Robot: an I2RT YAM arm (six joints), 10 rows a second.
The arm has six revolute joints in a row. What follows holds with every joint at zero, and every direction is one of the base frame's.
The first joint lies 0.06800 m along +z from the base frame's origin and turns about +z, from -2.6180 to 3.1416 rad.
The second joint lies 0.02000 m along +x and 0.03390 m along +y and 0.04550 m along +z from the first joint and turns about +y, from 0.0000 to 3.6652 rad.
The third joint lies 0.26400 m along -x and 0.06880 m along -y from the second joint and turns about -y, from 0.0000 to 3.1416 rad.
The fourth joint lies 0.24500 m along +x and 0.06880 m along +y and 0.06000 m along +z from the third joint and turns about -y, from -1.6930 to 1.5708 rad.
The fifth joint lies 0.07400 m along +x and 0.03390 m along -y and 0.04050 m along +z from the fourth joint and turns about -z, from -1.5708 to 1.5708 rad.
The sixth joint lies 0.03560 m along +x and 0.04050 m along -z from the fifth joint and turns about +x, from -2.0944 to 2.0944 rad.
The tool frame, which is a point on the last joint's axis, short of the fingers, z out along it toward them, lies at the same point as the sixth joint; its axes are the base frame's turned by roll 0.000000, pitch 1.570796 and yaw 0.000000 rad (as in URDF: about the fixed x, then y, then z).
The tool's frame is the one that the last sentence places.
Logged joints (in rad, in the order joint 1, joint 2, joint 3, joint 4, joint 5, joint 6), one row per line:
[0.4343 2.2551 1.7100 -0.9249 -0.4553 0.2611]
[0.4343 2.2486 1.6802 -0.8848 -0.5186 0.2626]
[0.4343 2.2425 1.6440 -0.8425 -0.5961 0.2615]
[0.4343 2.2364 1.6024 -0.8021 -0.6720 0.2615]
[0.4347 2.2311 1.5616 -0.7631 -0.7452 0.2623]
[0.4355 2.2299 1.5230 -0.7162 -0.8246 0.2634]
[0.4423 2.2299 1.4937 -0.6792 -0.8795 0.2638]
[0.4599 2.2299 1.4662 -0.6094 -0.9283 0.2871]
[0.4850 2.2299 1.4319 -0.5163 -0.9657 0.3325]
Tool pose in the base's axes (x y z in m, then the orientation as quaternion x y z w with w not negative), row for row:
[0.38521 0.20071 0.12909 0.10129 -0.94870 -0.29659 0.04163]
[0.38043 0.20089 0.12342 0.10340 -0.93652 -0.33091 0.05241]
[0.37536 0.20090 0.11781 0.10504 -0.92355 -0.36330 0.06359]
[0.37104 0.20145 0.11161 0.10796 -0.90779 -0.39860 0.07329]
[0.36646 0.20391 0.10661 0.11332 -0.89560 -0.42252 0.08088]
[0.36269 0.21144 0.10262 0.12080 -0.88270 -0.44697 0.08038]
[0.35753 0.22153 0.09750 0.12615 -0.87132 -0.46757 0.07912]
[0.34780 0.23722 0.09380 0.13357 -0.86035 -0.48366 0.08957]
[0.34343 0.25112 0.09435 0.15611 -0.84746 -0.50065 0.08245]
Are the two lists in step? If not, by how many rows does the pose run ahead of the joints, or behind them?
The pose runs 2 rows ahead of the joints: the pose in row i belongs to the joints in row i + 2.
